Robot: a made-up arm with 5 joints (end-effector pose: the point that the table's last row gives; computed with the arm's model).
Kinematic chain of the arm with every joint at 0, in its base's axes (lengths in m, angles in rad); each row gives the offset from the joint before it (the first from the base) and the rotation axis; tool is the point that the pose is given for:
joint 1: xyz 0 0 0.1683 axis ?
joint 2: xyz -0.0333 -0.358 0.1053 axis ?
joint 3: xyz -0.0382 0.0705 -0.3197 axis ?
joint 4: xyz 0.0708 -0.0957 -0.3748 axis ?
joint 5: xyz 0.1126 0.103 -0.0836 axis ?
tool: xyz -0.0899 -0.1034 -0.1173
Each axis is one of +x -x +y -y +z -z.
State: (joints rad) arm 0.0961 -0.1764 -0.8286 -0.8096 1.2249
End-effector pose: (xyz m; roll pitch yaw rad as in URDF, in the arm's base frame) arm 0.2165 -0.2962 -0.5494 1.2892 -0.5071 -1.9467
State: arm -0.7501 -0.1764 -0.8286 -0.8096 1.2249
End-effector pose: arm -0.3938 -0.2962 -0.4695 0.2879 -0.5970 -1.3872
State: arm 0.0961 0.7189 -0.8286 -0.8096 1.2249
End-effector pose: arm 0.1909 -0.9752 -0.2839 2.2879 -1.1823 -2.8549
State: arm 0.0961 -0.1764 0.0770 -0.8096 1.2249
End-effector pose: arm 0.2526 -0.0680 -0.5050 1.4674 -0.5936 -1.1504
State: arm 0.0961 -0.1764 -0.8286 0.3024 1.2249
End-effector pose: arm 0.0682 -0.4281 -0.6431 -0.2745 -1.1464 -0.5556
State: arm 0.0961 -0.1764 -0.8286 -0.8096 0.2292
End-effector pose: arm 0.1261 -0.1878 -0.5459 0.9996 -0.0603 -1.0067
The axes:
joint 1: -y
joint 2: -x
joint 3: +z
joint 4: -x
joint 5: -y

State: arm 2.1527 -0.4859 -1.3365 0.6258 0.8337
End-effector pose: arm 0.7706 -0.1125 0.3800 1.8910 -0.3396 -2.1873
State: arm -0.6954 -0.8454 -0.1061 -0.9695 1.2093
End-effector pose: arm -0.0703 0.3294 -0.2226 0.8591 0.3743 -1.5207
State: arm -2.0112 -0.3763 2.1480 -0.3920 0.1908
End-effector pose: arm -0.5454 0.1345 0.5626 2.4411 -0.2271 0.8587
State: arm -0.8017 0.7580 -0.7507 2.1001 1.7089
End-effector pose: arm -0.0922 -1.0067 0.0800 -0.0359 1.2319 2.5753
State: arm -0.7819 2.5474 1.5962 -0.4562 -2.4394
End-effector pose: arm 0.3819 -0.9218 0.4844 0.7650 -0.9858 0.6043
